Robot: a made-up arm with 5 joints. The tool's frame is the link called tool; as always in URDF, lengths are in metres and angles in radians.
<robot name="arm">
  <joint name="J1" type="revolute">
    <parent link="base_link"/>
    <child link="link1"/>
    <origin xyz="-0.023 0.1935 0.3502" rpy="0 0 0"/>
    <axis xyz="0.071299 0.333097 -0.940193"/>
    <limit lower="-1.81" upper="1.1" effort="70" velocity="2.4"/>
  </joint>
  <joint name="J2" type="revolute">
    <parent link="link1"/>
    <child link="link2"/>
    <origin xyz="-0.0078 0.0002 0.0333" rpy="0 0 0"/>
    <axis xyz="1 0 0"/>
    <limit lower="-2.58" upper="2.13" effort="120" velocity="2"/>
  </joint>
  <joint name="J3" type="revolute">
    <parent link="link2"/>
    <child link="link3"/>
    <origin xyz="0.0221 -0.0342 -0.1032" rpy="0 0 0"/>
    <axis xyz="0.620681 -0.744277 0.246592"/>
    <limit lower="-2.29" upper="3.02" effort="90" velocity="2.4"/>
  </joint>
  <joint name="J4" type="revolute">
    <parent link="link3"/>
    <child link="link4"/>
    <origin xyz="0.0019 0.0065 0.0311" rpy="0 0 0"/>
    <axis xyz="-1 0 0"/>
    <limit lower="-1.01" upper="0.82" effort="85" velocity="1.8"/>
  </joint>
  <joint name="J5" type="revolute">
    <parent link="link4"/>
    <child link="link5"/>
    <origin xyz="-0.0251 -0.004 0.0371" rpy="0 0 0"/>
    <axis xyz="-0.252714 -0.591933 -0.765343"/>
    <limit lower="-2.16" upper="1.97" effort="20" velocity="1.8"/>
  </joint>
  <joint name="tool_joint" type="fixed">
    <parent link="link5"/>
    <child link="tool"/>
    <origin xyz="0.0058 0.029 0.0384" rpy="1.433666 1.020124 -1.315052"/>
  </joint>
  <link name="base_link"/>
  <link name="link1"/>
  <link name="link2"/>
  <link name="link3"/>
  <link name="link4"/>
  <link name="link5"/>
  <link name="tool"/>
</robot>
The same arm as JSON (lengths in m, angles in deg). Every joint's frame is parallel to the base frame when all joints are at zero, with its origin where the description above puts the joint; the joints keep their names.
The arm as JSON. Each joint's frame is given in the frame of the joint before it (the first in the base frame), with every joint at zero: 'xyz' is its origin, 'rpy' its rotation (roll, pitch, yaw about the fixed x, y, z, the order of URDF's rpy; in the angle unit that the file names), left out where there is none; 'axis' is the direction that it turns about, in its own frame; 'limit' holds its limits. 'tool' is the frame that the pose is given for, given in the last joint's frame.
{
  "units": {
    "length": "m",
    "angle": "deg"
  },
  "joints": [
    {
      "name": "J1",
      "type": "revolute",
      "origin": {
        "xyz": [
          -0.023,
          0.1935,
          0.3502
        ]
      },
      "axis": [
        0.071299,
        0.333097,
        -0.940193
      ],
      "limit": {
        "lower": -103.71,
        "upper": 63.03
      }
    },
    {
      "name": "J2",
      "type": "revolute",
      "origin": {
        "xyz": [
          -0.0078,
          0.0002,
          0.0333
        ]
      },
      "axis": [
        1.0,
        0.0,
        0.0
      ],
      "limit": {
        "lower": -147.82,
        "upper": 122.04
      }
    },
    {
      "name": "J3",
      "type": "revolute",
      "origin": {
        "xyz": [
          0.0221,
          -0.0342,
          -0.1032
        ]
      },
      "axis": [
        0.620681,
        -0.744277,
        0.246592
      ],
      "limit": {
        "lower": -131.21,
        "upper": 173.03
      }
    },
    {
      "name": "J4",
      "type": "revolute",
      "origin": {
        "xyz": [
          0.0019,
          0.0065,
          0.0311
        ]
      },
      "axis": [
        -1.0,
        0.0,
        0.0
      ],
      "limit": {
        "lower": -57.87,
        "upper": 46.98
      }
    },
    {
      "name": "J5",
      "type": "revolute",
      "origin": {
        "xyz": [
          -0.0251,
          -0.004,
          0.0371
        ]
      },
      "axis": [
        -0.252714,
        -0.591933,
        -0.765343
      ],
      "limit": {
        "lower": -123.76,
        "upper": 112.87
      }
    }
  ],
  "tool": {
    "origin": {
      "xyz": [
        0.0058,
        0.029,
        0.0384
      ],
      "rpy": [
        82.14,
        58.45,
        -75.35
      ]
    }
  }
}

